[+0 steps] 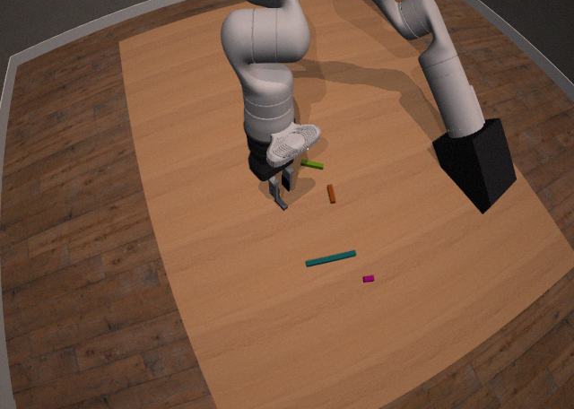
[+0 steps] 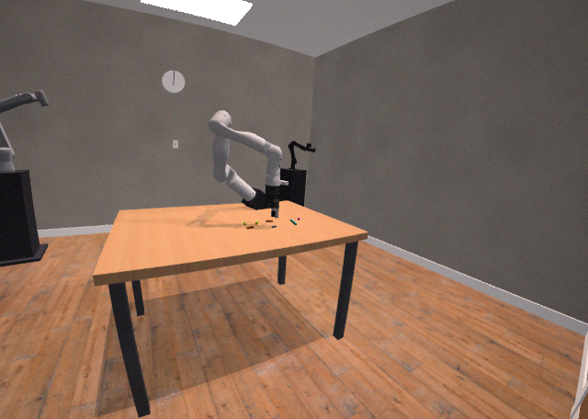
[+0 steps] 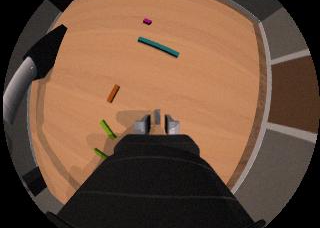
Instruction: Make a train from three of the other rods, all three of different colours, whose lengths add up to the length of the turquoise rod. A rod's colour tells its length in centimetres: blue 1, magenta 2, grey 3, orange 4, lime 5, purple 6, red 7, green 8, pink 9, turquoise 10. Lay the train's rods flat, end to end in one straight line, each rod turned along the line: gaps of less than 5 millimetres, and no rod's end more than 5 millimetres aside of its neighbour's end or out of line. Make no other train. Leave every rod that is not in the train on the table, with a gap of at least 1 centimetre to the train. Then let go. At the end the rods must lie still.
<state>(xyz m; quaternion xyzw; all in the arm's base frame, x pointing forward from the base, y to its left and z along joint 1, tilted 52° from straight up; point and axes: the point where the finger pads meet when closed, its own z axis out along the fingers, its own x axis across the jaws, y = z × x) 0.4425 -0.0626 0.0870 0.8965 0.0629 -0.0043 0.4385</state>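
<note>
My gripper is now 7 cm above the grey rod. From my hand the other things lie so: turquoise rod 2 cm behind, 15 cm to the left, 7 cm below; then magenta rod 6 cm behind, 23 cm to the left, 7 cm below.
</note>
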